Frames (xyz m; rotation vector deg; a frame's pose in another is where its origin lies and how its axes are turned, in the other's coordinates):
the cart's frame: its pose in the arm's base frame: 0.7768 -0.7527 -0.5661 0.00 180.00 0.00
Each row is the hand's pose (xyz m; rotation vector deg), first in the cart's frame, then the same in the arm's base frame.
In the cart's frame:
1: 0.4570 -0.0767 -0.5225 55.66 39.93 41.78
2: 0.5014 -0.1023 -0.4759 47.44 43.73 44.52
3: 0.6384 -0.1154 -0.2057 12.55 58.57 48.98
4: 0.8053 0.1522 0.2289 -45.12 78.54 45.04
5: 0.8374 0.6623 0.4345 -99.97 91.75 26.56
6: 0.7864 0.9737 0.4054 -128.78 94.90 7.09
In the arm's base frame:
1: 0.3198 -0.8294 -0.0436 -50.51 -115.12 67.29
2: 0.2754 -0.8550 -0.0902 -53.20 -114.88 56.69
3: 0.1384 -0.8681 -0.3604 -55.48 -109.44 14.22
4: -0.0285 -0.6005 -0.7950 -45.69 -84.35 -45.77
5: -0.0606 -0.0904 -1.0006 -23.65 -46.93 -89.01
6: -0.0096 0.2210 -0.9715 -5.83 -23.07 -105.93

